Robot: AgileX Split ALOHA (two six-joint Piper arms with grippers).
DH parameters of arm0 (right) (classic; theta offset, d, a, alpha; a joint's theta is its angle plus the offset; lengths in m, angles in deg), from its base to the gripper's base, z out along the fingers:
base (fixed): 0 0 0 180
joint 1: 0 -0.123 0 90
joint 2: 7.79 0 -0.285 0
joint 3: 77.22 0 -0.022 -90
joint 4: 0 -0.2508 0 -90
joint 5: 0 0 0.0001 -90
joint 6: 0 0.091 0 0
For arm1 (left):
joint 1: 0 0.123 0 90
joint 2: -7.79 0 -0.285 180
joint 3: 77.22 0 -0.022 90
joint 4: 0 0.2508 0 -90
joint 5: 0 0 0.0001 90
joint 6: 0 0.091 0 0
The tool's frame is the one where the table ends.
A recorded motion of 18 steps. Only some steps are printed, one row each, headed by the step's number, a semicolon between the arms.
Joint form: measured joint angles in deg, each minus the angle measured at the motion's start. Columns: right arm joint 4, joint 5, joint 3, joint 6, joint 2, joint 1; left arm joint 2, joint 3, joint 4, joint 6, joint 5, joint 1.
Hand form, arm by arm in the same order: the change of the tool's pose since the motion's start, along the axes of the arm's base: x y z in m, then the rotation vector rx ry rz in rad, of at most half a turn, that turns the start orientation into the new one. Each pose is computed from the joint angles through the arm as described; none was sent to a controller.
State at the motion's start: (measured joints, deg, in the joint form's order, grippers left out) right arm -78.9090 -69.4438 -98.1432 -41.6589 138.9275 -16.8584; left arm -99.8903 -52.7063 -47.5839 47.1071 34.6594 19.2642
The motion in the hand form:
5: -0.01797 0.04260 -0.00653 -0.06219 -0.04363 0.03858; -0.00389 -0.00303 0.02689 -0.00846 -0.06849 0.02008
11: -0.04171 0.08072 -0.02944 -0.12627 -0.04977 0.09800; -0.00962 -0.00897 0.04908 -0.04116 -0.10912 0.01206
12: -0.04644 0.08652 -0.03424 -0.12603 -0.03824 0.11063; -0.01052 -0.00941 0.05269 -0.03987 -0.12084 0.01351
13: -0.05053 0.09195 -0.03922 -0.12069 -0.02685 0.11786; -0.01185 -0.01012 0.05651 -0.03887 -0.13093 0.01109
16: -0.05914 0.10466 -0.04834 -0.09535 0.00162 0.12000; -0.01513 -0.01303 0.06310 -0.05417 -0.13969 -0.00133
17: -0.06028 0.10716 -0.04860 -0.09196 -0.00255 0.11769; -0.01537 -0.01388 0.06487 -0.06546 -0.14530 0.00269
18: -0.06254 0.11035 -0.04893 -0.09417 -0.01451 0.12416; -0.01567 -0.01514 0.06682 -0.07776 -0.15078 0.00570
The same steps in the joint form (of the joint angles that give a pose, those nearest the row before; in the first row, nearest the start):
5: 1.11 5.71 0.00 -0.11 0.12 -6.05; 4.63 -0.21 -0.94 -1.39 1.04 0.00
11: 2.48 9.85 0.00 -0.06 2.33 -11.81; 8.35 -0.63 -1.79 -2.56 4.07 -0.05
12: 2.12 9.80 0.00 -0.06 2.95 -12.67; 9.00 -0.63 -1.97 -2.56 4.07 -0.05
13: 1.29 9.80 0.00 -0.33 3.65 -13.45; 9.72 -0.63 -2.01 -2.57 4.29 -0.05
16: -1.76 9.91 0.00 -1.11 5.10 -15.19; 10.97 -0.63 -2.38 -2.64 5.83 -0.05
17: -2.29 10.28 0.00 -1.47 5.16 -15.54; 11.21 -0.63 -3.10 -2.64 6.09 -0.05
18: -2.31 10.72 0.00 -2.00 5.16 -16.04; 11.50 -0.63 -3.83 -2.69 6.41 -0.11

